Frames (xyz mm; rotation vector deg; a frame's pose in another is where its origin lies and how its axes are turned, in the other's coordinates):
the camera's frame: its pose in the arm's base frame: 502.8 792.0 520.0 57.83 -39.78 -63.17
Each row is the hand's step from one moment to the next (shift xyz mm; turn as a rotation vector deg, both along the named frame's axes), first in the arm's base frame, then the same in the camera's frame.
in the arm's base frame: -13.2 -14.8 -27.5 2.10 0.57 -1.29
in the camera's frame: 10.3 -32.0 4.8 0.18 -0.30 -2.51
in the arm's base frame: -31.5 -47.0 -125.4 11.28 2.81 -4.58
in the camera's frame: 36.8 -132.2 -9.2 1.13 0.52 -12.43
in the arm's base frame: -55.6 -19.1 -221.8 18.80 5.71 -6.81
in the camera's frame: 4.6 -226.6 -36.0 0.89 1.74 -20.70
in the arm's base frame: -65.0 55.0 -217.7 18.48 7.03 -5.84
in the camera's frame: -68.6 -218.0 -49.0 -0.48 2.65 -20.44
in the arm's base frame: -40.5 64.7 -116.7 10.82 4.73 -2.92
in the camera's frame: -71.9 -115.1 -32.2 -0.87 2.08 -11.95
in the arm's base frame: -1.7 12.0 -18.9 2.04 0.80 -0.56
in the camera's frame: -11.5 -16.6 -9.9 -0.08 0.37 -2.23
